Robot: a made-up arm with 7 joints.
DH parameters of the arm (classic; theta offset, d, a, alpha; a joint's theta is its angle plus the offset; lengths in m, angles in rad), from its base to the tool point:
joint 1: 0 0.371 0 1.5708
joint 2: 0 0.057 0 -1.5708
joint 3: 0 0.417 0.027 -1.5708
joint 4: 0 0.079 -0.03 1.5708
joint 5: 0 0.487 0 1.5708
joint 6: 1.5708 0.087 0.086 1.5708
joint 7: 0 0.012 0 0
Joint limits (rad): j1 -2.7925..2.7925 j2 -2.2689..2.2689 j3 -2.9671..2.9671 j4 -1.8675..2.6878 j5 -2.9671..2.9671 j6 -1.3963..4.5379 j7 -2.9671..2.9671
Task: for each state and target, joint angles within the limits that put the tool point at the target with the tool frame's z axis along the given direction. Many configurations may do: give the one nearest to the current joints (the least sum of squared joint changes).
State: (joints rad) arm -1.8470 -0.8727 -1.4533 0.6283 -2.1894 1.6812 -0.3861
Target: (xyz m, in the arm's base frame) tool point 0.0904 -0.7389 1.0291 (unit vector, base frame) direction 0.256 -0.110 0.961
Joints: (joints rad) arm -1.1729 -0.6592 -1.7169 0.2774 -2.2491 0.9494 -0.3861
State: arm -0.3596 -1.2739 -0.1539 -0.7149 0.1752 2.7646 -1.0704
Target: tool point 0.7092 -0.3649 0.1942 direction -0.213 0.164 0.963
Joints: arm -0.4122 -1.8302 -0.2822 -0.1652 0.1916 3.5024 -1.0704
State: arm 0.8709 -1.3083 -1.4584 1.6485 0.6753 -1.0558 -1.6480
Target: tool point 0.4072 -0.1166 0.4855 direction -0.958 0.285 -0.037
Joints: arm 1.3445 -1.2841 -1.8173 2.3975 -0.2721 -0.7761 -1.6480
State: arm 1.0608 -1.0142 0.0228 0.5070 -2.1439 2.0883 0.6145
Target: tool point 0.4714 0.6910 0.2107 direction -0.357 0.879 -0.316
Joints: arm 0.8082 -1.6190 0.2317 0.5398 -1.8367 2.5018 0.6145
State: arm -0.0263 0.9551 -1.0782 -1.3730 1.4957 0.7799 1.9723
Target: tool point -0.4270 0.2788 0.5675 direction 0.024 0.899 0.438
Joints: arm 0.5403 0.8376 -1.5537 -1.8646 1.3429 0.8244 1.9723
